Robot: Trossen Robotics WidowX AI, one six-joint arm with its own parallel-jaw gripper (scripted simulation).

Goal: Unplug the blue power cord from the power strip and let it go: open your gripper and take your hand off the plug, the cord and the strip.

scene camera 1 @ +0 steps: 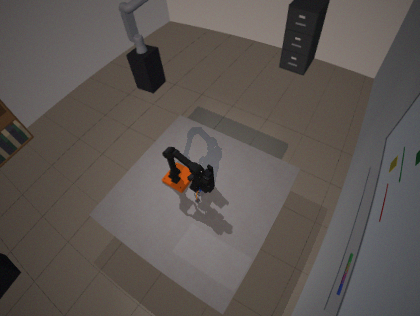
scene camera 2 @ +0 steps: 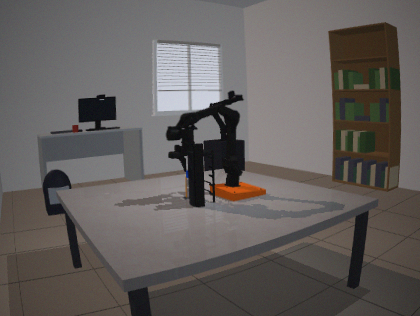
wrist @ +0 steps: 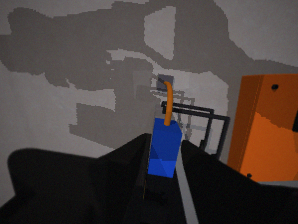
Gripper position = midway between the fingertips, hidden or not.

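Observation:
Looking through the wrist view, I see a blue plug (wrist: 166, 140), and my own gripper (wrist: 163, 141) is visible to me as well.

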